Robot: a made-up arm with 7 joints.
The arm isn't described. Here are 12 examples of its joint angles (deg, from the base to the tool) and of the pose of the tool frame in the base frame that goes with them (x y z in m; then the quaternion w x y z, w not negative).
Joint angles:
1: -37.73 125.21 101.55 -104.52 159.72 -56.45 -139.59
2: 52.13 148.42 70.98 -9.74 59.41 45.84 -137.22
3: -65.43 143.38 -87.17 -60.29 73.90 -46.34 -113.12
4: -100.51 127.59 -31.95 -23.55 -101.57 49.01 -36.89
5: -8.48 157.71 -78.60 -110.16 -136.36 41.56 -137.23
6: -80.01 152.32 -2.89 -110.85 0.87 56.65 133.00
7: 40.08 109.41 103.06 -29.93 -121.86 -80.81 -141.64
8: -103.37 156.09 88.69 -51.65 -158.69 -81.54 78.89
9: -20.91 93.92 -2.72 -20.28 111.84 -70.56 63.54
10: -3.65 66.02 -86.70 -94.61 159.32 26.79 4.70
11: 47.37 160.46 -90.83 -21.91 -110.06 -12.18 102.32
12: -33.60 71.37 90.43 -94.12 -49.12 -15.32 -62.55
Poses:
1: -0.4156 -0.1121 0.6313 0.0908 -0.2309 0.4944 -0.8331
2: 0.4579 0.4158 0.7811 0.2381 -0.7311 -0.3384 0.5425
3: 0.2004 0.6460 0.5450 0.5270 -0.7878 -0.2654 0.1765
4: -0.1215 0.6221 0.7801 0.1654 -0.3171 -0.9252 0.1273
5: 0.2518 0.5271 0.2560 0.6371 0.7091 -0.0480 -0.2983
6: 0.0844 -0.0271 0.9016 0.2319 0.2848 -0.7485 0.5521
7: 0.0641 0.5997 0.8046 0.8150 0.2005 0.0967 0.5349
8: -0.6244 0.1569 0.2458 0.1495 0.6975 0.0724 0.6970
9: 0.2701 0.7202 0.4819 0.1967 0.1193 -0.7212 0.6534
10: 0.0824 -0.0279 -0.2074 0.8137 -0.1659 0.5443 -0.1183
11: 0.3494 0.5314 0.7903 0.5421 -0.0720 -0.6265 0.5554
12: -0.1352 0.4378 0.7753 0.3707 -0.6999 -0.4949 -0.3576
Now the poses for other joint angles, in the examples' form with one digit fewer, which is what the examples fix.
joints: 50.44 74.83 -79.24 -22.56 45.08 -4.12 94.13
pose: -0.411 0.609 0.217 0.435 0.592 0.673 0.084
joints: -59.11 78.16 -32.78 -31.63 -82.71 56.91 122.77
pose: 0.492 0.520 0.549 0.138 0.790 -0.204 0.561
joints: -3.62 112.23 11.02 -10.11 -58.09 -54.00 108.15
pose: 0.080 0.708 0.693 0.605 0.789 0.050 0.100
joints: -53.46 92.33 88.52 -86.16 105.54 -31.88 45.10
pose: -0.306 0.350 0.786 0.117 0.420 0.886 -0.158
